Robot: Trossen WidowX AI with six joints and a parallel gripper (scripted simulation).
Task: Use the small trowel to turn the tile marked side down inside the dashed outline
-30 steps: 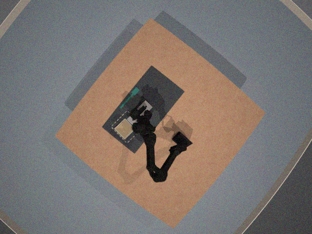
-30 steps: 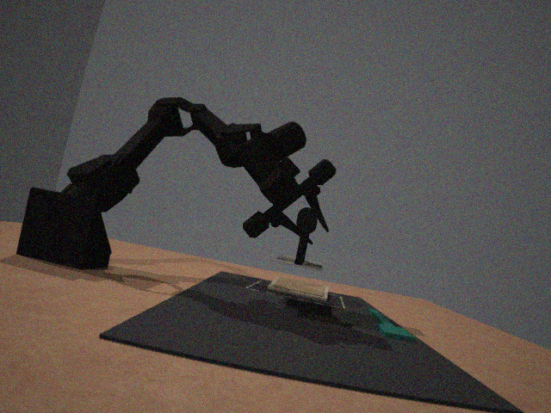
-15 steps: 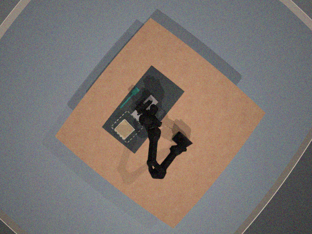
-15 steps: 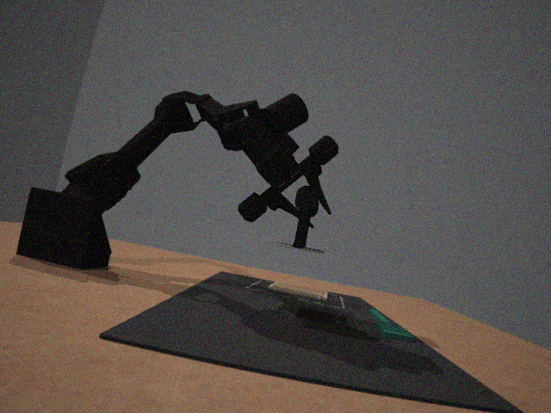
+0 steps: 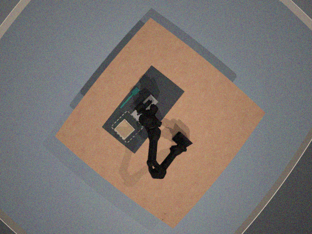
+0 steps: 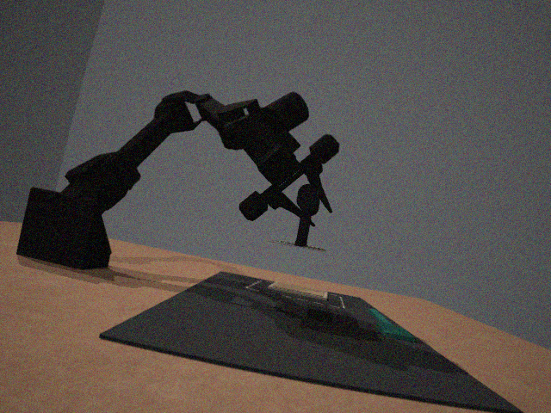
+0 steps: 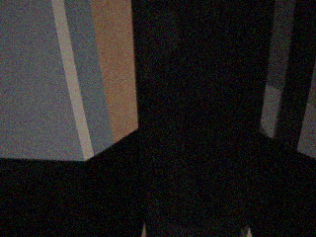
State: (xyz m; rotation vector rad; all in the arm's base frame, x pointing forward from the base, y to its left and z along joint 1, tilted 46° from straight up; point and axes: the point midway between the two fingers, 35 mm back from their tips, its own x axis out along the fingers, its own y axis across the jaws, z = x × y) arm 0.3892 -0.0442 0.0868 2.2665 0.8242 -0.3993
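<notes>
The teal trowel is 120 mm ahead of my gripper tip, 10 mm to the right of it and 140 mm below it. From my gripper tip the other things lie so: tile (20 mm behind, 220 mm to the left, 140 mm below); then dark mat (20 mm behind, 160 mm below).
</notes>
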